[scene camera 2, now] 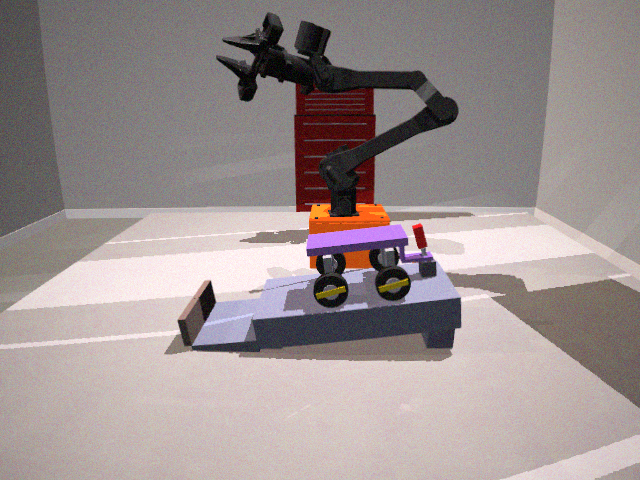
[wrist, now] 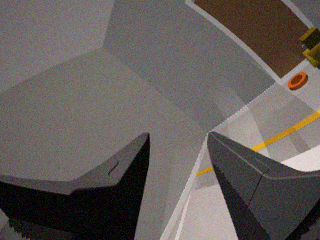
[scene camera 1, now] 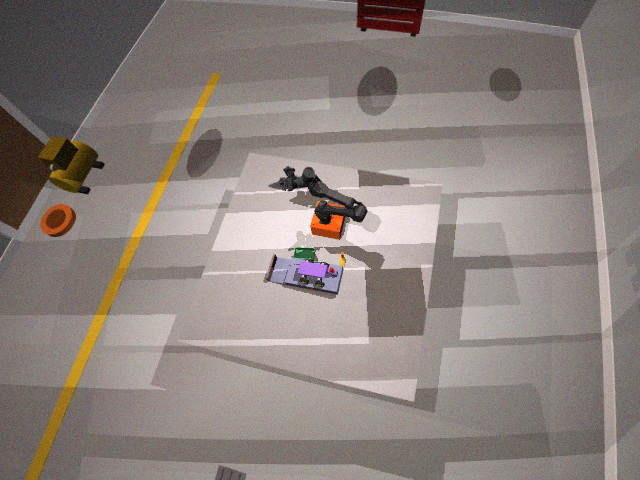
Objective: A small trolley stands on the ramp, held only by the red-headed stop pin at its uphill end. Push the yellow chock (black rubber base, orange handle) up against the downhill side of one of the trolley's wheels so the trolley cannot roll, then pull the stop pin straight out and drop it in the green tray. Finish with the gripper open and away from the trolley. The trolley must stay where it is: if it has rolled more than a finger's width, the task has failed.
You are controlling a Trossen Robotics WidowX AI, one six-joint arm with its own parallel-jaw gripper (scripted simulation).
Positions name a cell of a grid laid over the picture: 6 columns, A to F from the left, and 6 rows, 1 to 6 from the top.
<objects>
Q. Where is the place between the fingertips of my gripper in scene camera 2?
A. At C1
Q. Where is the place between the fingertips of my gripper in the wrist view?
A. D4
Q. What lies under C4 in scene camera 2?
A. A ramp.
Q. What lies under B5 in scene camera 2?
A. A brown stop board.
</objects>
